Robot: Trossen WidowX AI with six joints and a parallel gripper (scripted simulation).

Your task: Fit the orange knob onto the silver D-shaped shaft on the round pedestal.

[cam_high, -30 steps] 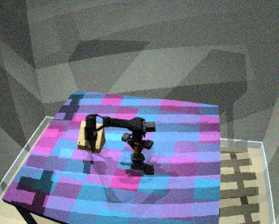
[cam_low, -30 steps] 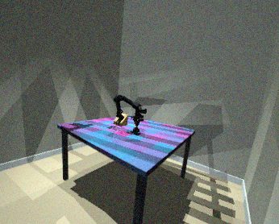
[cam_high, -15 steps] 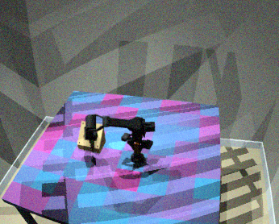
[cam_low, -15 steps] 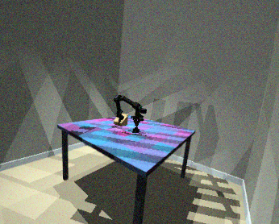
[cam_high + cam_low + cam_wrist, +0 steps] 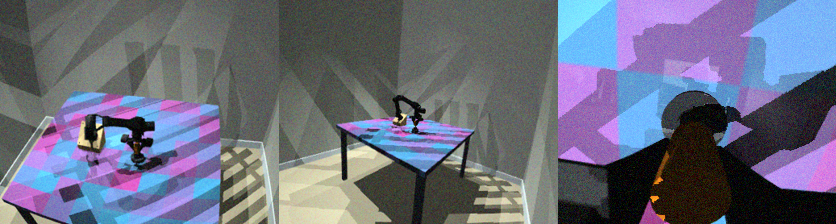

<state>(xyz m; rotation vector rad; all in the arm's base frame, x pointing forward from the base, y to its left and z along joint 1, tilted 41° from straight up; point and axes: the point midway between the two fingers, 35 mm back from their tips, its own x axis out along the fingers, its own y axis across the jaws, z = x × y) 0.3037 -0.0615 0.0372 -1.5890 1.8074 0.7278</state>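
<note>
Right now the orange knob is 3 cm above my gripper tip. Round my gripper tip: round pedestal 4 cm below.
</note>
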